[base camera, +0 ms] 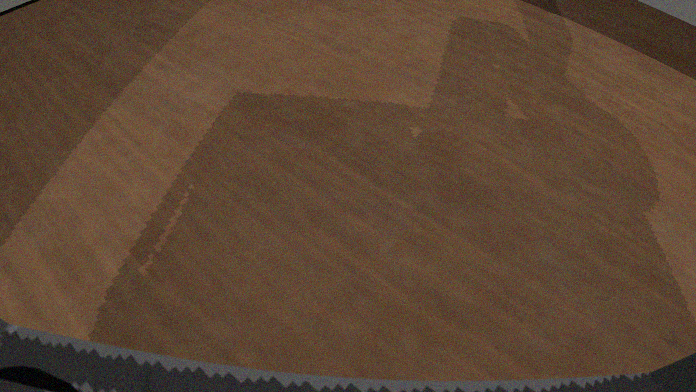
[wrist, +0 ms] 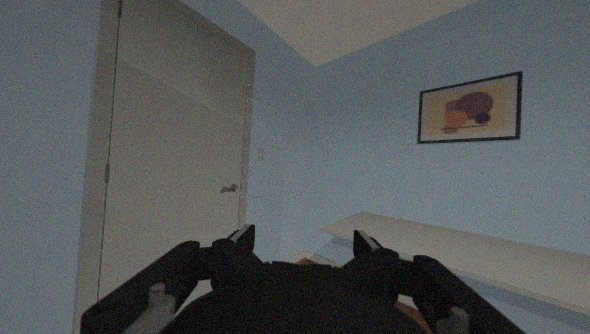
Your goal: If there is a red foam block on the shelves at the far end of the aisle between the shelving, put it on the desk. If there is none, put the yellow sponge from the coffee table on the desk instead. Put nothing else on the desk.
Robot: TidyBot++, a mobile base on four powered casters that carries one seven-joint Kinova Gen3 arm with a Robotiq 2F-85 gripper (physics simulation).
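Frame: origin at the arm's base, x down, y right, z back, level; millimetres.
Where they show: gripper, fingertip midpoint: (wrist: 303, 238).
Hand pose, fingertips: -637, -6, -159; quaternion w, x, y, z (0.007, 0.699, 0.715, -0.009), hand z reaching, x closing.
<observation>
After its pixels a point has its place, as x, y, z.
My gripper (wrist: 303, 238) @(-637, -6, -159) is open, its two black fingertips wide apart in the lower middle of the wrist view, with no object between them. A pale, flat board (wrist: 465, 250) @(-323, 835, -1019), which could be a shelf or a table top, runs from beyond the right fingertip to the right edge of the wrist view; no object shows on the part in view. Whether it belongs to the shelving or the desk I cannot tell. The red foam block, the yellow sponge and the coffee table do not show in either view.
In the wrist view a grey door (wrist: 175, 150) @(-777, -860, -1042) with a handle (wrist: 229, 188) @(-526, -613, -1304) stands left, and a framed picture (wrist: 470, 109) @(-1217, 1148, -1402) hangs on the blue wall (wrist: 360, 170) @(-731, 514, -1882) at the right. In the base view the brown wood floor (base camera: 350, 225) @(397, 11, -344) carries broad shadows, beyond the base's dark edge (base camera: 150, 372).
</observation>
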